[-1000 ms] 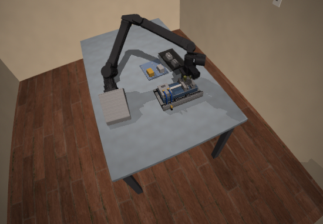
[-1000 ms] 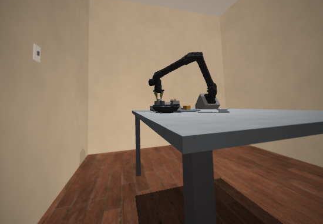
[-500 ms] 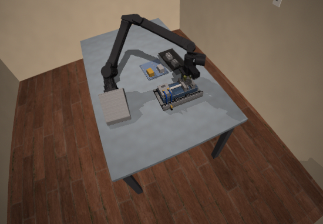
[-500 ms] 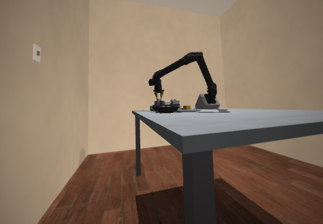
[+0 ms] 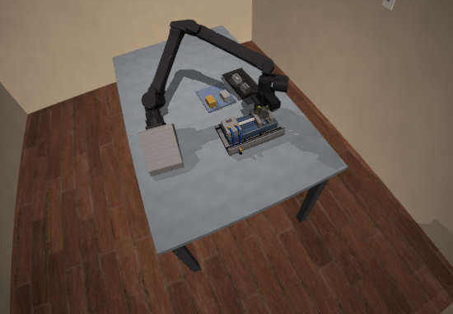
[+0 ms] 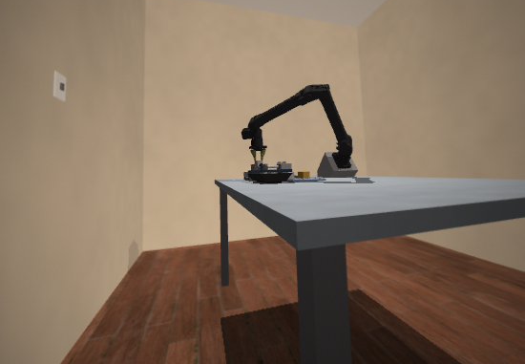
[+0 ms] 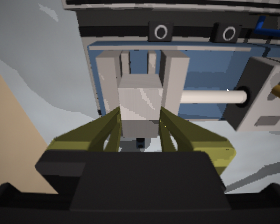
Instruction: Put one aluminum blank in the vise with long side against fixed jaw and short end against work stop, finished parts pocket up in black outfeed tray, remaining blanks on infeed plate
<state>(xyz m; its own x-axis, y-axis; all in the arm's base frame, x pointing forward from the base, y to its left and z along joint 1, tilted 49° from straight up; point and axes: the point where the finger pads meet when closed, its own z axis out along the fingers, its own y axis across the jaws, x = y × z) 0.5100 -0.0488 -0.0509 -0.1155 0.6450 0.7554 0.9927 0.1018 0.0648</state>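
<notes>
Now: hand 80 mm above the blue vise base, 70 mm past it and 10 mm to the left of it. From my hand the other things lie so: yellow brass blank: 240 mm to the left, 210 mm behind, 90 mm below.
</notes>
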